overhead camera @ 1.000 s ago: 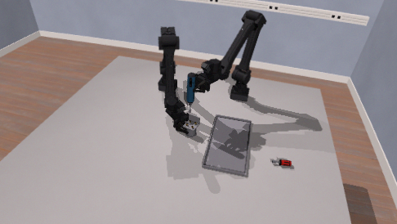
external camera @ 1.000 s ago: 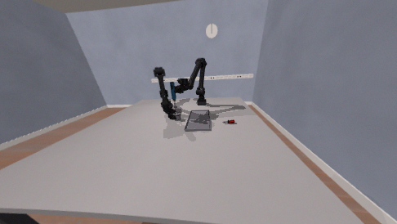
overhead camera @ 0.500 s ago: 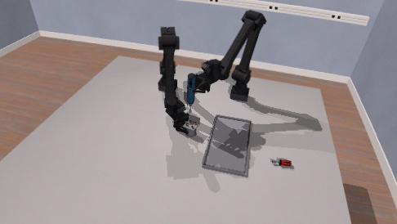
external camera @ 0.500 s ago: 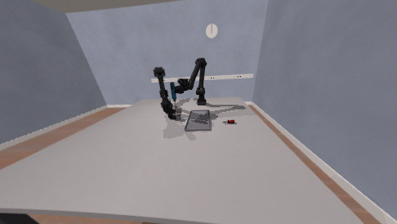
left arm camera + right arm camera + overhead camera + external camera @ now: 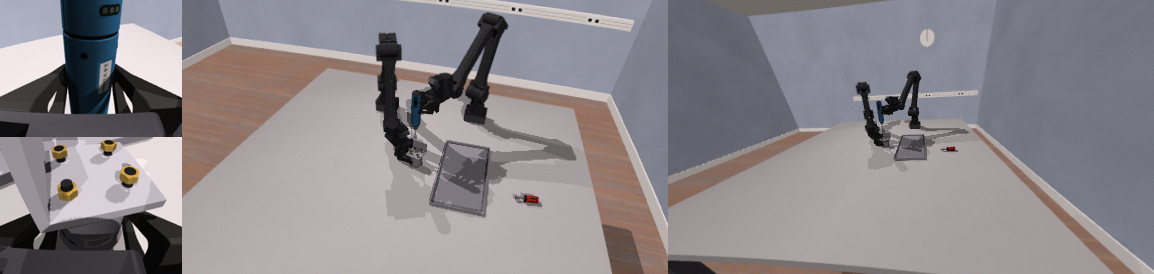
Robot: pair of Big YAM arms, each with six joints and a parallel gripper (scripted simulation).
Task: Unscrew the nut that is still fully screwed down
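Now: the grey bracket 5 cm above my right hand. From my right hand the other things lie so: flat grey tray 22 cm to the left, 3 cm ahead, 2 cm below; then nut 5 cm above, 2 cm to the right, 1 cm ahead; then grey tip 13 cm above, 2 cm behind, 1 cm to the right.
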